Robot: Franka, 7 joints.
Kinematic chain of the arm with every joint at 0, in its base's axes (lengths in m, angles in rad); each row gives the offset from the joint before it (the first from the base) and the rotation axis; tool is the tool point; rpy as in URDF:
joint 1: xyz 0 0 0.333 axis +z
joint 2: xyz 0 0 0 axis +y
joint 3: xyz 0 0 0.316 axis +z
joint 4: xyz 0.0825 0 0 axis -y
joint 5: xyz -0.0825 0 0.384 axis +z
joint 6: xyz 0 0 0 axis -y
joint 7: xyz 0.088 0 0 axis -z
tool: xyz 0 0 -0.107 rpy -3.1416 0 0
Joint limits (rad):
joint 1: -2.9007..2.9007
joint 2: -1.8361..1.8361
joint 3: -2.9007..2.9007
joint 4: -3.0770..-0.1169
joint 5: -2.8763..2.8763
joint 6: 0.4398..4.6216
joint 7: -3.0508..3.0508
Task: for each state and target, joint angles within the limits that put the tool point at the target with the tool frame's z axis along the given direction. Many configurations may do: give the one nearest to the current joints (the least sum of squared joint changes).
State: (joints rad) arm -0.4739 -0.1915 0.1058 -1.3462 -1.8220 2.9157 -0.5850
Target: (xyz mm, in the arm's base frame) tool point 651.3 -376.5 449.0 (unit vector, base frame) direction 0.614 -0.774 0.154
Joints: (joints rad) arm -0.4781 0.5548 -0.0718 -1.3660 -2.4722 2.5332 -0.5850
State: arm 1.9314 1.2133 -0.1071 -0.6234 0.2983 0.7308 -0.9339
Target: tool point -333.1 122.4 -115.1 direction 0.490 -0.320 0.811
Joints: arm 2.2640 1.8317 0.3995 -1.1501 0.2125 0.4398 -0.9339
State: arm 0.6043 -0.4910 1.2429 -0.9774 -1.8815 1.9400 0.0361
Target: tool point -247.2 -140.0 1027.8 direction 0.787 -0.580 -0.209
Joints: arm 0.6113 -0.6564 0.8096 -0.5271 -1.9974 0.9226 0.0361
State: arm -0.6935 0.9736 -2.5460 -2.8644 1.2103 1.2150 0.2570
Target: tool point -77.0 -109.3 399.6 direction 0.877 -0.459 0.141
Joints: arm -0.2249 1.0097 -2.8959 -3.0749 0.9217 0.4398 0.2570
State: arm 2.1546 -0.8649 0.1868 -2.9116 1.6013 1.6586 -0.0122
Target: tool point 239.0 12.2 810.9 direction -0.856 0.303 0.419
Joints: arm 1.7204 -1.4096 -0.6444 -2.1317 1.2099 1.6783 -0.0122
